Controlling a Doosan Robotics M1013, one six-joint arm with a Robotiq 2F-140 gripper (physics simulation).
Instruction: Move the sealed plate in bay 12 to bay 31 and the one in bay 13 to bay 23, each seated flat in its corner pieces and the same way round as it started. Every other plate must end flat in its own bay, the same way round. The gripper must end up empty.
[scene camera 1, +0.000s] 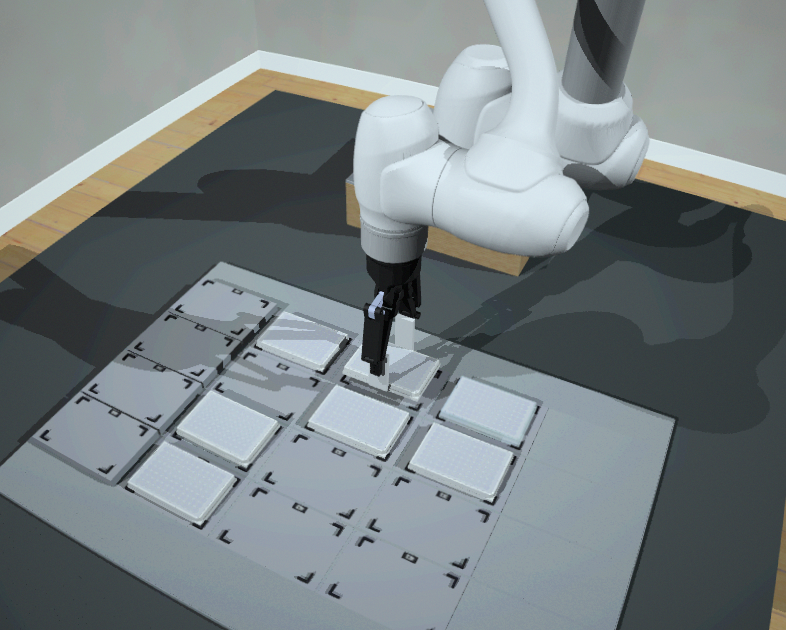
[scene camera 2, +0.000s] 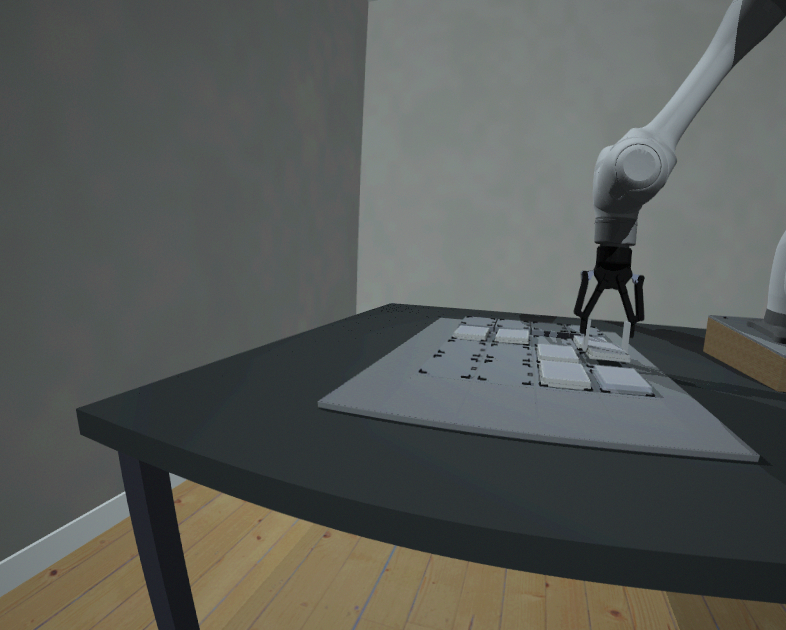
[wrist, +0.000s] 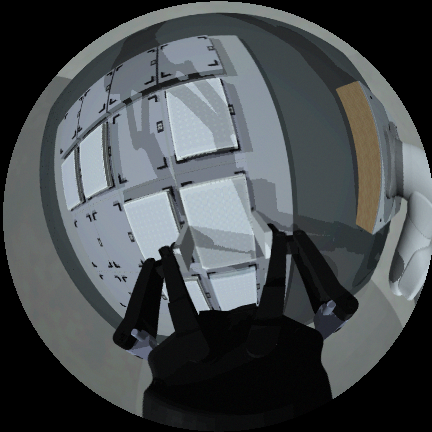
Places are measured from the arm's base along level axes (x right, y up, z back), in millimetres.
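Where they show: gripper, fingertip midpoint: (scene camera 1: 391, 367) (scene camera 2: 604, 351) (wrist: 220, 226); arm's base, link origin: (wrist: 393, 164).
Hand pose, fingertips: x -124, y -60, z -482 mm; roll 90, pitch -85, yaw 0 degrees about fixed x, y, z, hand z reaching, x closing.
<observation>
Each offset is from my fingertips to the top centre of the thing. "spot": to the spot under its first point.
The gripper (scene camera 1: 393, 356) (scene camera 2: 606, 337) (wrist: 223, 242) is shut on the white bay 12 plate @[dx +0, dy +10, dz +0 mm] (scene camera 1: 417, 377) (scene camera 2: 606, 352) (wrist: 217, 200), its pads on two opposite sides. The plate looks level and slightly raised, with shadow and corner pieces visible beneath it. The bay 13 plate @[dx +164, dy -8, dz -13 mm] (scene camera 1: 295, 337) (wrist: 195, 117) lies flat in its bay, in arm shadow. Bay 23 @[spot: dx +156, dy -23, dz -114 mm] (scene camera 1: 268, 383) (wrist: 137, 145), beside it, holds no plate. Bay 31 @[spot: dx -172, dy -22, dz -192 mm] (scene camera 1: 426, 515) (scene camera 2: 508, 367) also holds no plate. The far finger is partly hidden in scene camera 1. Bay labels are too small to read clearly.
Close neighbours are the bay 22 plate @[dx -8, dy -8, dz -105 mm] (scene camera 1: 358, 420) (wrist: 152, 220) and bay 11 plate @[dx -162, dy -8, dz +15 mm] (scene camera 1: 488, 408) (scene camera 2: 626, 380). The bay 21 plate @[dx -171, dy -8, dz -92 mm] (scene camera 1: 460, 459) (scene camera 2: 564, 374) lies beside bay 31. Two more plates @[dx +146, dy -5, dz -223 mm] (scene camera 1: 228, 426) @[dx +137, dy -8, dz -333 mm] (scene camera 1: 181, 482) lie left. A raised panel @[spot: dx +323, dy -8, dz -135 mm] (scene camera 1: 180, 344) borders the left bays.
</observation>
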